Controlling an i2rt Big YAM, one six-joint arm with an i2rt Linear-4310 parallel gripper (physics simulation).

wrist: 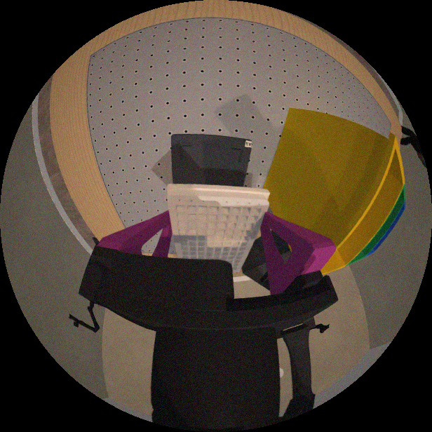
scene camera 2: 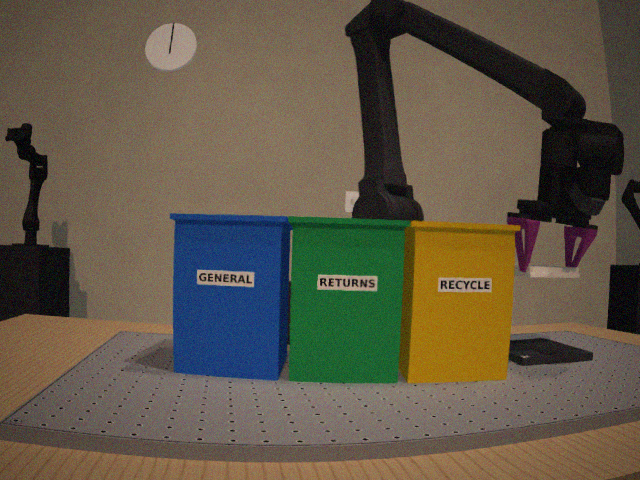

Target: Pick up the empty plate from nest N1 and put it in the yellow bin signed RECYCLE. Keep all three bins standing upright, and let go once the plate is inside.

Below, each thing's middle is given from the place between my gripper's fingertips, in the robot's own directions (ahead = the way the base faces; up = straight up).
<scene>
Now: the white plate (scene camera 2: 545,271) 3 cm behind my hand. Round my hand: green returns bin (scene camera 2: 347,274) 6 cm ahead, 29 cm to the right, 3 cm below; then dark nest (scene camera 2: 551,352) 3 cm behind, 12 cm below; then yellow bin (scene camera 2: 458,278) 6 cm ahead, 16 cm to the right, 3 cm below.
</scene>
